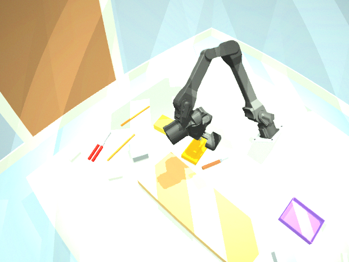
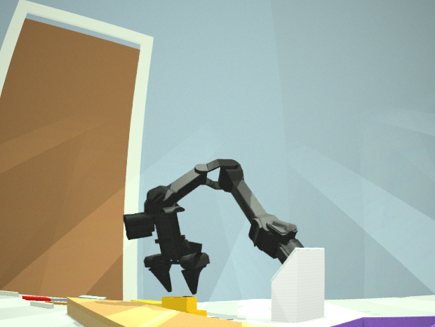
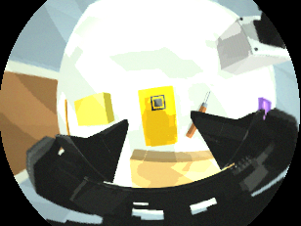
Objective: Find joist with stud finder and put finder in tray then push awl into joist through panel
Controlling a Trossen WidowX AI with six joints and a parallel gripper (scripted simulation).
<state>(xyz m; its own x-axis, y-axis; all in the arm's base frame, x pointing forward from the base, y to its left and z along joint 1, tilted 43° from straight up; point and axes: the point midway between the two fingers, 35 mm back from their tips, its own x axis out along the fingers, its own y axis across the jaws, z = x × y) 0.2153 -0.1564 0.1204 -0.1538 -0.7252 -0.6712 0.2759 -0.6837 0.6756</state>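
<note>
My gripper tip is now 1 cm past the yellow stud finder and 2 cm above it. From my gripper tip the other things lie so: purple tray: 8 cm behind, 53 cm to the left, 5 cm below; then awl: 2 cm behind, 11 cm to the left, 6 cm below; then yellow block: 2 cm ahead, 16 cm to the right, 5 cm below.
</note>
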